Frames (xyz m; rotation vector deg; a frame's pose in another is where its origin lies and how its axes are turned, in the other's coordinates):
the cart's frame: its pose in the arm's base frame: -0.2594 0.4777 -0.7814 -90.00 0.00 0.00
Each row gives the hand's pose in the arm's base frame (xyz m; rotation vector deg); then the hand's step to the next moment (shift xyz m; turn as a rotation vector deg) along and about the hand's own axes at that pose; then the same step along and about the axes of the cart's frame.
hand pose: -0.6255 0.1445 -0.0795 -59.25 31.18 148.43
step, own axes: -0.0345 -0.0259 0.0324 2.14 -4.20 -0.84
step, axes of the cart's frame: 0.0153 -0.0400 0.0328 0.71 3.05 3.62
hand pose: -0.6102 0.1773 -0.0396 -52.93 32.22 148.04
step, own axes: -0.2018 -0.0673 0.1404 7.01 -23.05 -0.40
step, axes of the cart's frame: 0.1034 -0.2157 0.0879 5.15 10.65 20.99
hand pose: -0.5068 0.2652 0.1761 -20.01 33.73 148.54
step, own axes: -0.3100 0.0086 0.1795 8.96 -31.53 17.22
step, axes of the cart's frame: 0.2383 -0.2645 -0.0406 5.08 -1.21 36.66
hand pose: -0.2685 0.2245 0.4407 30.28 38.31 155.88
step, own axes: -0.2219 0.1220 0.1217 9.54 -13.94 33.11
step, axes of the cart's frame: 0.2250 -0.0984 -0.1364 7.82 -23.13 28.03
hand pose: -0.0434 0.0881 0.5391 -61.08 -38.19 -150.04
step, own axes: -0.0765 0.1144 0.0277 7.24 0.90 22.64
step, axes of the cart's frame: 0.1138 -0.0003 -0.0822 8.78 -19.68 10.07
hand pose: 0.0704 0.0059 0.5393 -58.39 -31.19 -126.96
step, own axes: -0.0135 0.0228 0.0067 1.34 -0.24 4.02
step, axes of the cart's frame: 0.0260 0.0041 -0.0073 1.26 -3.50 2.05
